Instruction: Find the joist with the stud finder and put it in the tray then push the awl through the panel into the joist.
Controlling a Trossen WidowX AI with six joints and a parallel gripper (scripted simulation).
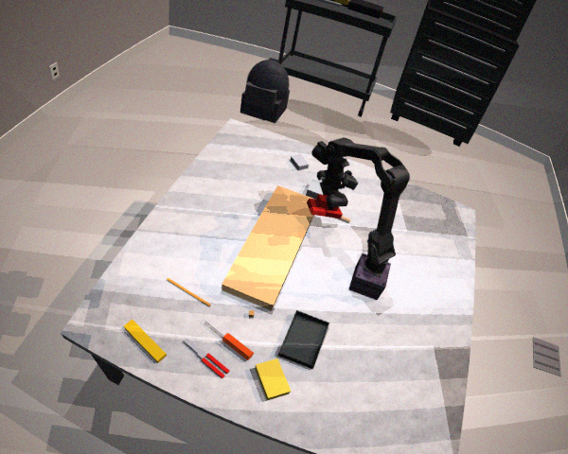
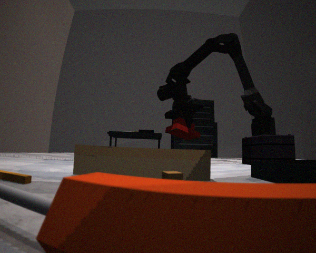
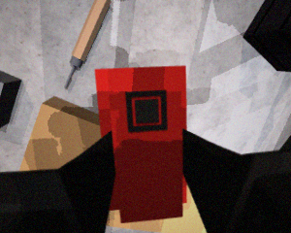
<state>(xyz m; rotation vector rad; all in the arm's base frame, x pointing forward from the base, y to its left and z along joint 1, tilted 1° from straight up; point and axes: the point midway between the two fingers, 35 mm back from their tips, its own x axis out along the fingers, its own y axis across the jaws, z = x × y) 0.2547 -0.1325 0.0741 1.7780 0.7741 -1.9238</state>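
The small tan cube lies 30 mm ahead of my gripper tip, 480 mm to the left of it and 110 mm below it. Also, from my gripper tip: awl: 10 mm behind, 90 mm to the right, 110 mm below; grey box: 100 mm ahead, 160 mm to the right, 100 mm below; stud finder: 10 mm behind, 10 mm to the right, 20 mm above.
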